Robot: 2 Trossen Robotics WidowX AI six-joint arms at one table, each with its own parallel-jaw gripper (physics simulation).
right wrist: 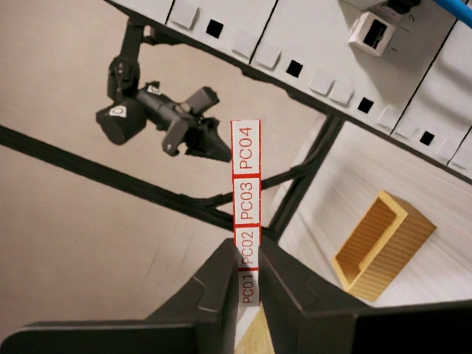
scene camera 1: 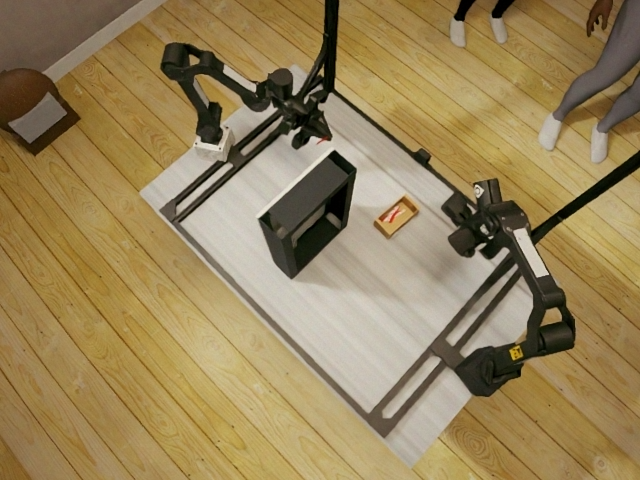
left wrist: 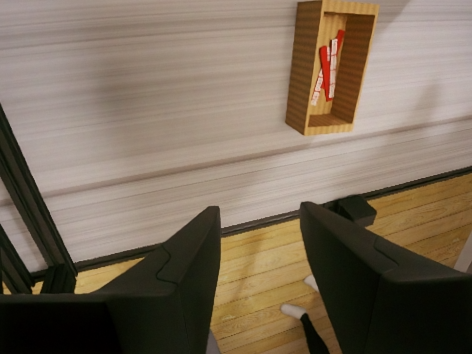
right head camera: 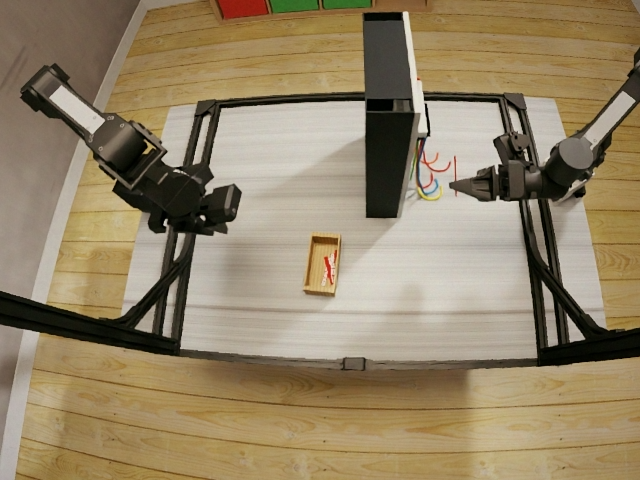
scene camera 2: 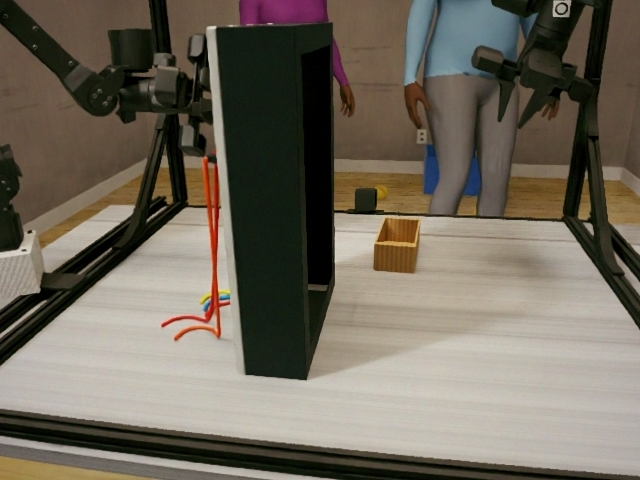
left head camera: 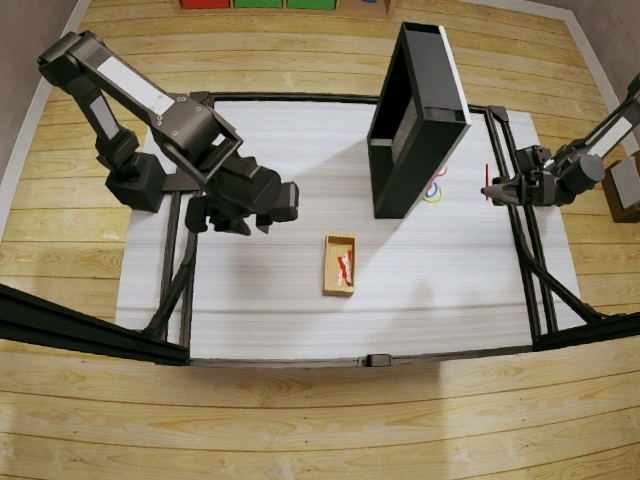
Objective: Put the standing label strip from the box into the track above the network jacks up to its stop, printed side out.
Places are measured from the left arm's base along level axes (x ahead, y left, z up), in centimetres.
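Pixels of known places: left gripper, fingertip midpoint: (scene camera 1: 459, 227) (left wrist: 259, 214) (right head camera: 220, 233) (scene camera 2: 508, 124) (left head camera: 258, 232); right gripper, fingertip midpoint: (right wrist: 245, 247) (scene camera 1: 331, 139) (right head camera: 449, 185) (left head camera: 482, 190); left arm's base, origin of the base link: (scene camera 1: 490, 370) (left head camera: 129, 169); right arm's base, origin of the base link: (scene camera 1: 212, 135).
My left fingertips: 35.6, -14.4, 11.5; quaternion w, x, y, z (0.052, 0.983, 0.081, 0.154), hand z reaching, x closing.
Ahead of a thing's pixels: the offset from my left fingertips to its middle, as dx, dy, dz. "spot": to the spot under its first point.
My right gripper (left head camera: 484, 191) (right head camera: 451, 184) (right wrist: 245, 247) is shut on the label strip {+40.2, +15.8, +5.6} (left head camera: 486, 178) (right head camera: 455, 170) (right wrist: 247, 200) near its PC01/PC02 end. The red-edged white strip reads PC01 to PC04, its print facing the right wrist camera. It is in the air, apart from the upright white panel {+31.2, +32.2, -4.0} (right head camera: 416, 103) (right wrist: 300, 30). One white network jack {spot: +31.9, +23.5, +2.1} (right wrist: 372, 34) shows on the panel in the right wrist view; I cannot make out the track. My left gripper (left head camera: 258, 231) (scene camera 2: 510, 122) (left wrist: 259, 214) is open and empty, high over the table, left of the box in the left head view.
The wooden box {+16.7, +3.7, -21.5} (left head camera: 327, 263) (right head camera: 308, 263) (scene camera 2: 395, 257) holds red and white strips {spot: +18.3, +4.0, -23.3} (left head camera: 345, 266) (left wrist: 326, 70). The tall black housing {+25.5, +31.2, -4.0} (left head camera: 439, 155) (right head camera: 390, 165) (scene camera 2: 268, 206) stands between the arms. Coloured cables {spot: +33.7, +37.4, -8.5} (scene camera 2: 214, 232) hang on its panel side, near the right gripper.
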